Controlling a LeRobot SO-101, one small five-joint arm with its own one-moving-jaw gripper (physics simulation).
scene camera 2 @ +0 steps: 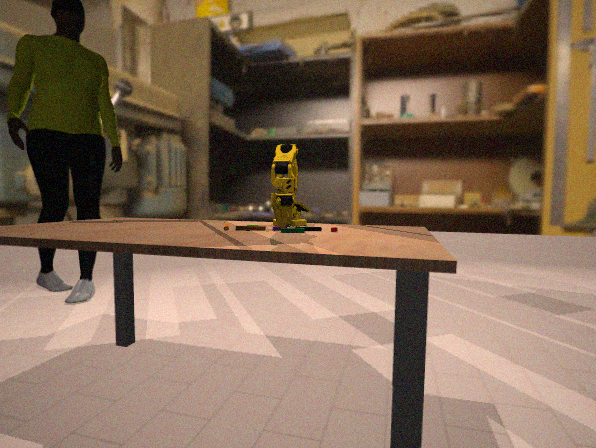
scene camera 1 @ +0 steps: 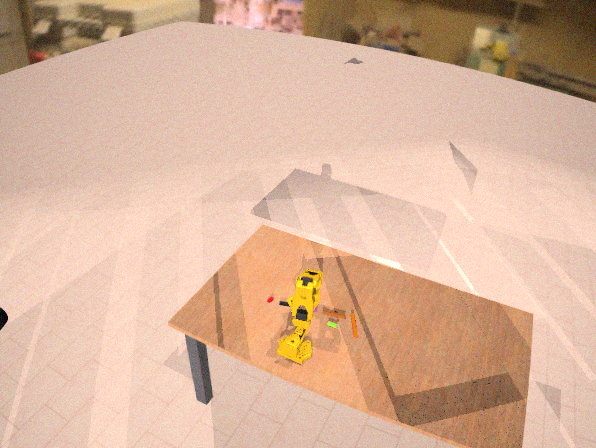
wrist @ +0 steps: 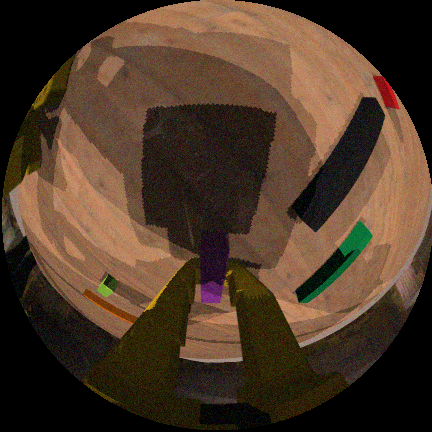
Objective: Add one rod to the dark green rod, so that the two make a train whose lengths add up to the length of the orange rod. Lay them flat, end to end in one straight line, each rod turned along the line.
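Places are measured from the arm's base along level axes (x right, y ahead, z up), in millimetres.
Pixels of known places: hand at its tool point: [scene camera 2: 280, 227] [wrist: 201, 267]; arm's base at its link origin: [scene camera 2: 287, 225] [scene camera 1: 297, 345].
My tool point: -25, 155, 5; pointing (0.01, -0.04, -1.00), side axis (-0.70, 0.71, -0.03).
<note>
For each thing: its top centre in the pictures, then the offset to it from my tool point, as dx, dy, dz. Level surfaces: height alone.
- purple rod at its top centre: [wrist: 211, 282] [scene camera 2: 279, 226] [scene camera 1: 311, 309] -1, +6, +5
- dark green rod at its top centre: [wrist: 337, 273] [scene camera 2: 292, 228] -52, +54, +5
- orange rod at its top centre: [wrist: 115, 315] [scene camera 2: 226, 224] [scene camera 1: 354, 324] +155, +10, +5
- brown-orange rod at its top centre: [scene camera 2: 250, 226] [scene camera 1: 334, 313] +76, +27, +5
- black rod at its top centre: [wrist: 361, 154] [scene camera 2: 308, 227] [scene camera 1: 289, 303] -79, -4, +5
- red piece at its top centre: [scene camera 2: 334, 227] [scene camera 1: 270, 298] -147, -16, +5
- lime piece at its top centre: [wrist: 104, 290] [scene camera 1: 332, 323] +90, -21, +5
- table at its surface level: dz -5
My gripper [wrist: 214, 265] has its two jaws pressed on the sides of the purple rod [wrist: 212, 292] [scene camera 1: 316, 310] [scene camera 2: 276, 229], which points away from the camera. The dark green rod [wrist: 357, 240] [scene camera 2: 292, 230] lies flat to the right of the jaws in the wrist view, apart from the purple rod; it does not show in scene camera 1. The orange rod [scene camera 1: 354, 325] [scene camera 2: 226, 228] lies right of the arm in scene camera 1. A brown-orange rod [scene camera 1: 334, 313] lies near it. Another view of an orange-brown rod [wrist: 107, 306] is partly cut off by the left jaw; which one is unclear.
A black rod [wrist: 345, 160] [scene camera 1: 284, 303] [scene camera 2: 313, 228] and a red piece [wrist: 386, 92] [scene camera 1: 270, 300] [scene camera 2: 334, 229] lie right in the wrist view. A lime piece [wrist: 107, 285] [scene camera 1: 332, 325] lies left. The yellow arm [scene camera 1: 306, 295] [scene camera 2: 285, 185] stands on the table [scene camera 1: 450, 325].
</note>
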